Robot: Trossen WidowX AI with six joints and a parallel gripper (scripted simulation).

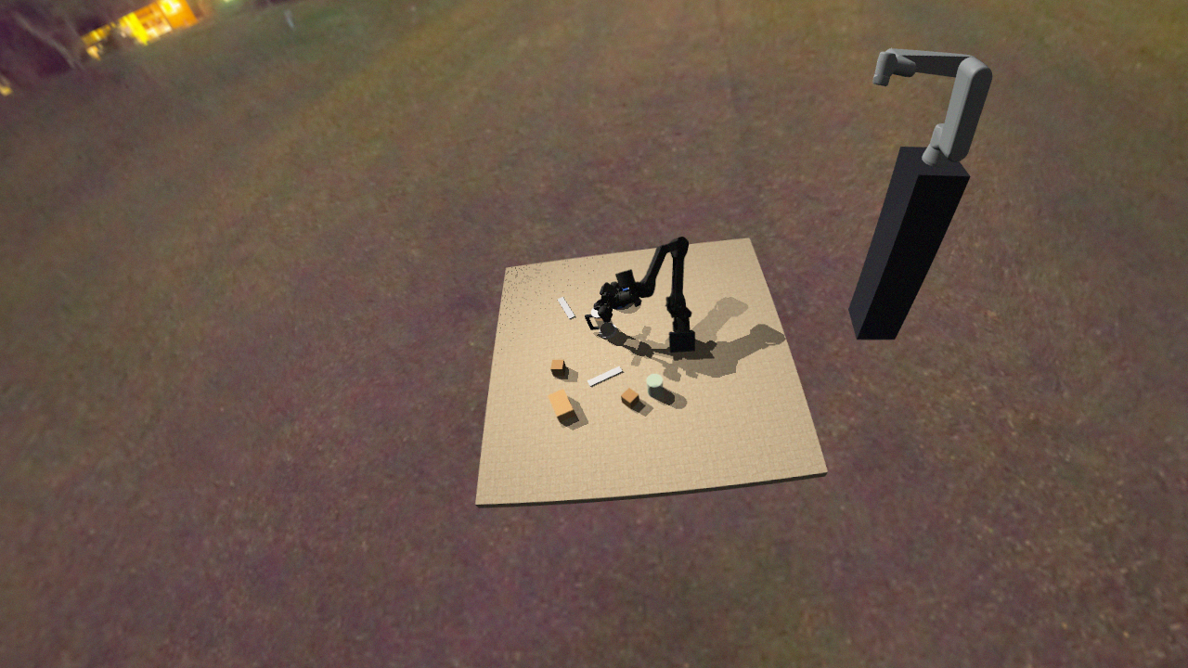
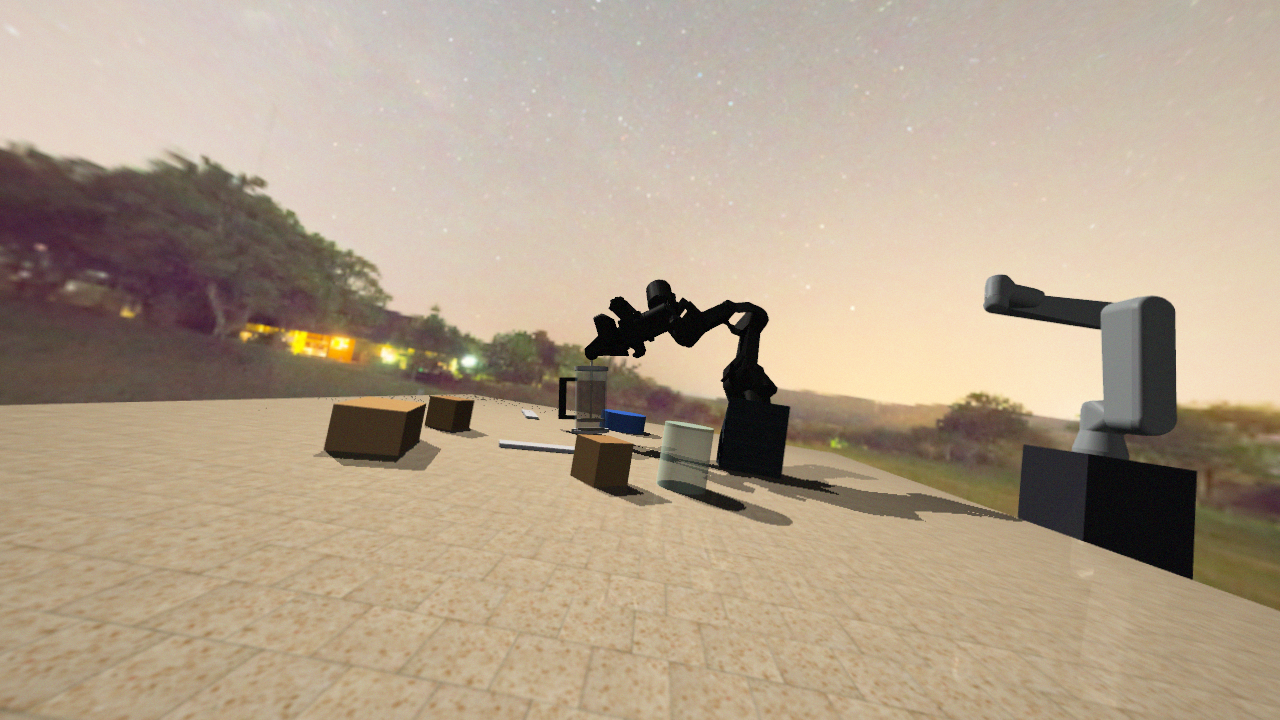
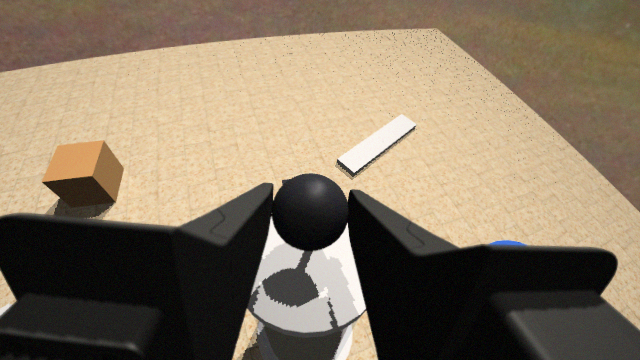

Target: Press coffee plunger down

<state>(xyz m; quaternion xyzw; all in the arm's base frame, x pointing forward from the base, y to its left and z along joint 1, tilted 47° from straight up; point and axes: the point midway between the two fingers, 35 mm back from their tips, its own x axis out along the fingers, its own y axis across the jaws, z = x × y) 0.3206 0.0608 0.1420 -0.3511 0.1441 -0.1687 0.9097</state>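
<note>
Now: the coffee press 9 cm below my gripper tip. Also, from my gripper tip: pale green cylinder 31 cm to the left, 26 cm behind, 14 cm below; blue block 20 cm to the right, 16 cm below, 6 cm behind.
</note>
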